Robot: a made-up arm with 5 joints.
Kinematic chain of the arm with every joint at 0, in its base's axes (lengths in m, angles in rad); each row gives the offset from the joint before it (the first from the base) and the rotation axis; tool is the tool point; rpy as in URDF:
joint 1: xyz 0 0 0.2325 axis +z
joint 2: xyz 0 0 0 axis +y
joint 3: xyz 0.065 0 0.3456 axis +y
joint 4: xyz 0.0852 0 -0.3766 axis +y
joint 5: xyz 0.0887 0 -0.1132 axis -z
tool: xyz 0 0 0 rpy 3.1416 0 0
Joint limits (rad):
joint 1: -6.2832..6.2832
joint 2: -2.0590..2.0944
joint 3: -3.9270..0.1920
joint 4: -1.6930..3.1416
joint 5: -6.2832..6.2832
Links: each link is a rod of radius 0.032 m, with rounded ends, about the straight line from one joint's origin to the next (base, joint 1, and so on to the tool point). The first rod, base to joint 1, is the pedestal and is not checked.
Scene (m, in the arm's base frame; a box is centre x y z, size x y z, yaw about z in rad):
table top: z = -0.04
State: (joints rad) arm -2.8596 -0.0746 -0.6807 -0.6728 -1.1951
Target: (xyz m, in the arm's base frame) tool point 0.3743 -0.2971 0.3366
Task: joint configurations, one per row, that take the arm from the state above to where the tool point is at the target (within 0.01 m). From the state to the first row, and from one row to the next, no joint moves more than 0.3 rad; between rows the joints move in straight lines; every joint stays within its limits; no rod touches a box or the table.
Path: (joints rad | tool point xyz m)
1: -2.5860 -0.0623 -0.6660 -0.6694 -1.1951 | -0.4115 -0.2555 0.4250
2: -2.3124 -0.0501 -0.6512 -0.6660 -1.1951 | -0.3273 -0.3572 0.4122
3: -2.0388 -0.0378 -0.6365 -0.6625 -1.1951 | -0.2185 -0.4322 0.3994
4: -1.7653 -0.0255 -0.6217 -0.6591 -1.1951 | -0.0935 -0.4745 0.3866
5: -1.4917 -0.0133 -0.6070 -0.6557 -1.1951 | 0.0381 -0.4812 0.3740
6: -1.2181 -0.0010 -0.5923 -0.6523 -1.1951 | 0.1663 -0.4518 0.3614
7: -0.9445 0.0113 -0.5775 -0.6488 -1.1951 | 0.2813 -0.3888 0.3489
8: -0.6709 0.0235 -0.5628 -0.6454 -1.1951 | 0.3743 -0.2971 0.3366

